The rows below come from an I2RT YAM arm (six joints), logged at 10 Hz.
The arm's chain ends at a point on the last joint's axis. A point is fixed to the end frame.
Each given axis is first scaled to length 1.
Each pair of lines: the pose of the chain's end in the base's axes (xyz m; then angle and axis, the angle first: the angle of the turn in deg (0 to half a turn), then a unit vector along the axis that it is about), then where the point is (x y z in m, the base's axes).
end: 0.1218 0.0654 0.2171 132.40 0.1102 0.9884 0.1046
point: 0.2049 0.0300 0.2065
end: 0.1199 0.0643 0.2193 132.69 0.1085 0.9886 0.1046
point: 0.2031 0.0292 0.2083
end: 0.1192 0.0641 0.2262 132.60 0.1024 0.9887 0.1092
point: 0.2029 0.0301 0.2154
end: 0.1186 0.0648 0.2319 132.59 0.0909 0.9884 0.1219
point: 0.2033 0.0333 0.2211
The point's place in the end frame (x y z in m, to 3 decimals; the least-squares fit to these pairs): -0.056 -0.028 0.066
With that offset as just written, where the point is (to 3 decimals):
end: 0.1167 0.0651 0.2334 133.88 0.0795 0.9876 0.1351
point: 0.202 0.036 0.221
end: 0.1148 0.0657 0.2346 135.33 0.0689 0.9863 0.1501
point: 0.201 0.040 0.220
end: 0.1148 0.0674 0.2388 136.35 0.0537 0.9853 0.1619
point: 0.201 0.045 0.223
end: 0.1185 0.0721 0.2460 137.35 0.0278 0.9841 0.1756
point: 0.206 0.055 0.229
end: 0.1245 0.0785 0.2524 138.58 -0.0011 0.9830 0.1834
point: 0.213 0.066 0.234
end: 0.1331 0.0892 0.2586 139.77 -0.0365 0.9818 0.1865
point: 0.222 0.083 0.240
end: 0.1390 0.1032 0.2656 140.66 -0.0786 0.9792 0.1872
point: 0.228 0.103 0.247
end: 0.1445 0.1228 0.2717 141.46 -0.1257 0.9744 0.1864
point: 0.233 0.130 0.254
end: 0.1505 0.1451 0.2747 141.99 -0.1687 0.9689 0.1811
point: 0.239 0.158 0.257
